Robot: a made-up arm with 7 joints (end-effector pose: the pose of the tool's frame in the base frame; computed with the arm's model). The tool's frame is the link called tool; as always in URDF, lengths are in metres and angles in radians.
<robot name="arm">
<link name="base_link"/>
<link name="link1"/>
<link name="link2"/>
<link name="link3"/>
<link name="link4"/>
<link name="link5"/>
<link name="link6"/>
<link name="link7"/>
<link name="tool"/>
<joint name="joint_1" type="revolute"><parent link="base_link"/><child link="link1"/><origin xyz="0.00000 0.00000 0.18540" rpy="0.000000 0.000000 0.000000"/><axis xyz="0 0 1"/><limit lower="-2.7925" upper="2.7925"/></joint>
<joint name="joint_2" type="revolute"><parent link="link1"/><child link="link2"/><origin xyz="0.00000 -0.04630 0.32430" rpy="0.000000 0.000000 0.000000"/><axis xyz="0 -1 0"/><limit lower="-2.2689" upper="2.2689"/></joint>
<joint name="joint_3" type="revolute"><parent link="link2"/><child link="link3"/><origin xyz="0.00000 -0.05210 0.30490" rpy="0.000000 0.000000 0.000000"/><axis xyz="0 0 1"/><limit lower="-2.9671" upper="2.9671"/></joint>
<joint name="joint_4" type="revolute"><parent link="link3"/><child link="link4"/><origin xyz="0.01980 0.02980 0.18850" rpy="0.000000 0.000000 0.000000"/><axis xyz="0 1 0"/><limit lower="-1.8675" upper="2.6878"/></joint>
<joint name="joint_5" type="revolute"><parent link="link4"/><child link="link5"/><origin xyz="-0.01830 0.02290 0.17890" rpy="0.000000 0.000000 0.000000"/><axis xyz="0 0 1"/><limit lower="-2.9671" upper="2.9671"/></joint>
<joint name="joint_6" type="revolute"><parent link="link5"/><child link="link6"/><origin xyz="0.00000 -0.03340 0.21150" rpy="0.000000 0.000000 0.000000"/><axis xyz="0 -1 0"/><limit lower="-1.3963" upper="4.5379"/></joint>
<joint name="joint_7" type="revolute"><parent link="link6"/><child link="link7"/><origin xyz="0.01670 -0.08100 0.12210" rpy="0.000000 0.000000 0.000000"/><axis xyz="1 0 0"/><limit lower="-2.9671" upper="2.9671"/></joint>
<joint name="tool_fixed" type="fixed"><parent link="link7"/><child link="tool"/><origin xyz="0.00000 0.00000 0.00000" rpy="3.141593 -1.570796 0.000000"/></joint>
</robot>
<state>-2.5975 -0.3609 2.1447 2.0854 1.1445 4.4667 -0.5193</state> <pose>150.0 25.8 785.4 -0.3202 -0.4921 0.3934 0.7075</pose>
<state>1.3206 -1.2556 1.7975 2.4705 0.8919 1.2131 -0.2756</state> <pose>-171.8 192.6 520.7 -0.2806 -0.6214 0.7207 0.1255</pose>
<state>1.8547 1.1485 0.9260 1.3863 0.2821 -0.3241 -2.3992</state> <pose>-190.6 -401.2 1040.9 -0.7989 0.4398 0.3064 0.2729</pose>
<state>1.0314 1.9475 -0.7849 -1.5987 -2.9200 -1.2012 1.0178</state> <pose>-357.7 -56.3 222.6 0.3942 0.0289 0.8045 0.4434</pose>
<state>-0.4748 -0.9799 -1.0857 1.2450 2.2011 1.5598 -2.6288</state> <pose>249.3 -678.5 588.9 0.7672 -0.0830 0.1215 0.6243</pose>
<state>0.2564 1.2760 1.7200 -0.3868 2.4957 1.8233 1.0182</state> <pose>-827.3 -313.8 701.7 -0.3804 -0.3607 0.8065 0.2733</pose>
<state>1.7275 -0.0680 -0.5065 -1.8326 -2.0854 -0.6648 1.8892</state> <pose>-71.8 -332.8 746.0 0.1392 0.7727 0.3532 0.5088</pose>
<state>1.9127 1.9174 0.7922 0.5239 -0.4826 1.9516 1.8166</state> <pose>342.1 -781.1 232.1 0.7949 -0.1763 0.1681 0.5556</pose>
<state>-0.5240 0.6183 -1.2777 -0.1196 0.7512 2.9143 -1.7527</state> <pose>-489.5 132.9 1105.8 -0.7493 -0.3577 0.0095 0.5572</pose>
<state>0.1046 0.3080 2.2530 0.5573 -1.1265 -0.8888 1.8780</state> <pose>-338.2 76.1 1370.1 -0.8725 0.1915 -0.3719 0.2525</pose>
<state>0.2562 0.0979 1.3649 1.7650 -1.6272 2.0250 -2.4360</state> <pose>-221.9 271.3 1047.1 -0.7792 0.0589 0.3361 0.5258</pose>
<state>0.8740 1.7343 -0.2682 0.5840 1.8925 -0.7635 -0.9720</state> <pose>-567.7 -695.8 729.7 -0.3906 0.7022 0.5845 0.1124</pose>
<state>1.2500 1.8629 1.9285 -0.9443 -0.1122 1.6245 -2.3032</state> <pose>229.3 -741.2 510.3 0.1863 0.6366 -0.4753 0.5781</pose>
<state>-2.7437 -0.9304 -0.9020 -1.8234 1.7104 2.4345 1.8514</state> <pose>-221.3 -231.4 987.0 -0.3399 0.0509 -0.8360 0.4277</pose>
